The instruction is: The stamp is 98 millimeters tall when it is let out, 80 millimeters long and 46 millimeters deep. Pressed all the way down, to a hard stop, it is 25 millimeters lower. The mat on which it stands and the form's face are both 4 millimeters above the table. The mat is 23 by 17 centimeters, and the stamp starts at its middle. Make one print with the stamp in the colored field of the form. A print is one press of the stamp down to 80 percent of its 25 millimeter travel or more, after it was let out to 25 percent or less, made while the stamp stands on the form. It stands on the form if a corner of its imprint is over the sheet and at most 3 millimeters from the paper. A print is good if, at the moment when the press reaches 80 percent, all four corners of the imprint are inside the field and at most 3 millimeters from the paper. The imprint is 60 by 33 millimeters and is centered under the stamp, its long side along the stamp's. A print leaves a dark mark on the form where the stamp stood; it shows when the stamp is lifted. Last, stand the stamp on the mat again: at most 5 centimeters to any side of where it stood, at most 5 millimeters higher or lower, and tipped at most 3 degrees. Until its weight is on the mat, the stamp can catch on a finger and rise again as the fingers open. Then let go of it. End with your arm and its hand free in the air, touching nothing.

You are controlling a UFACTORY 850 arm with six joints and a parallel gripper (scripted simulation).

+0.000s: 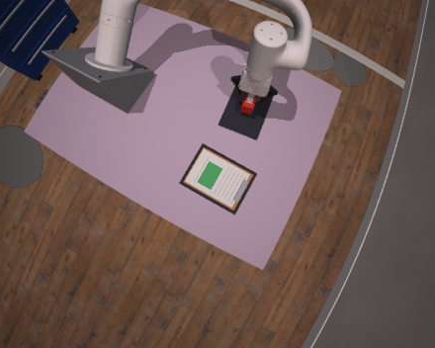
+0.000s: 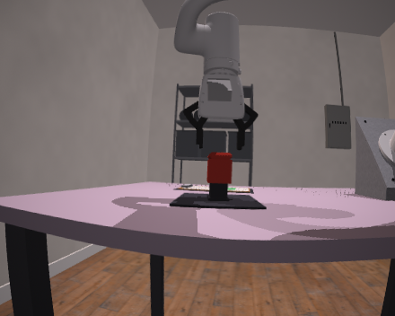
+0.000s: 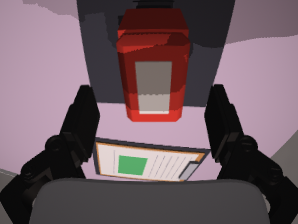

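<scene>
Right now the red stamp is 70 mm below my hand. Round my hand: dark mat: 120 mm below; form: 310 mm to the right, 120 mm below, 80 mm ahead.
</scene>
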